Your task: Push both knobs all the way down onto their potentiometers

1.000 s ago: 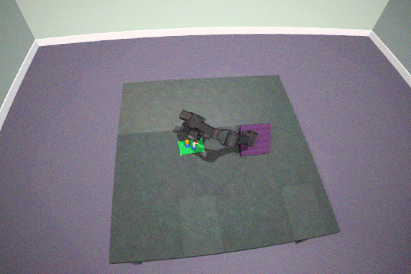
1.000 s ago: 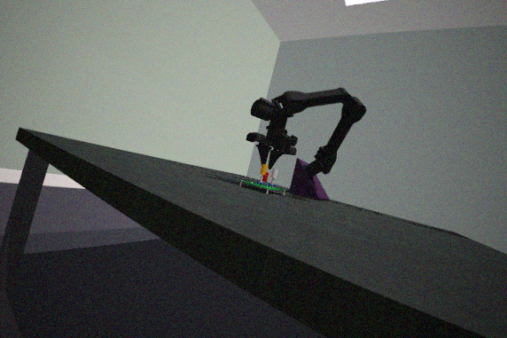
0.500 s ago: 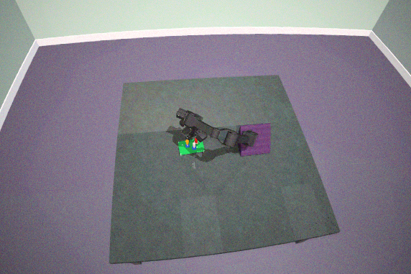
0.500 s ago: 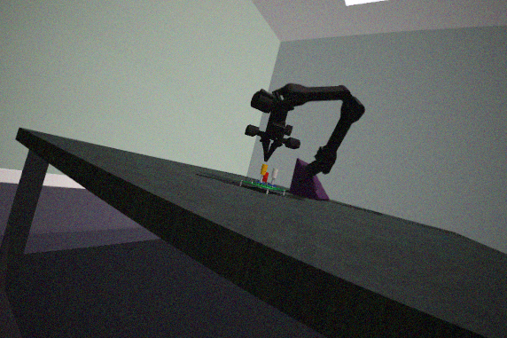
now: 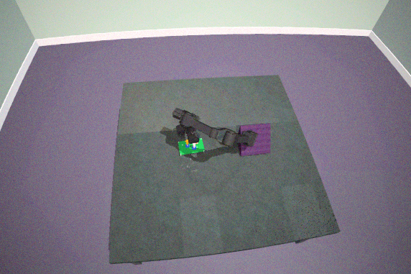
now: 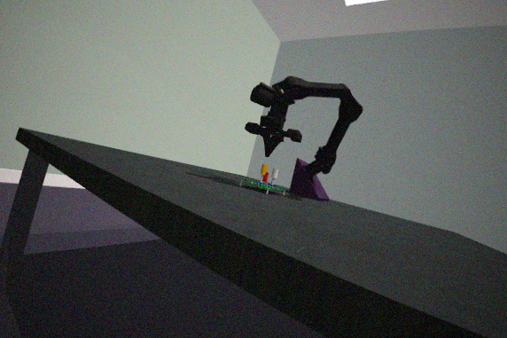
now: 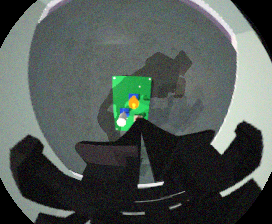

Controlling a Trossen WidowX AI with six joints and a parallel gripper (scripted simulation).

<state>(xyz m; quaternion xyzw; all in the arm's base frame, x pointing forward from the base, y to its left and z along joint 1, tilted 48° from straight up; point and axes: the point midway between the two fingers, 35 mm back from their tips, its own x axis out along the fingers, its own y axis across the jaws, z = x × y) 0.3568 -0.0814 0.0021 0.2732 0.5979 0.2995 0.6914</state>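
My gripper tip is 4 cm above the orange knob, 2 cm short of it and 1 cm to the right of it. The rest, counted from my gripper tip: red knob: 7 cm below, 4 cm behind, 1 cm to the right.
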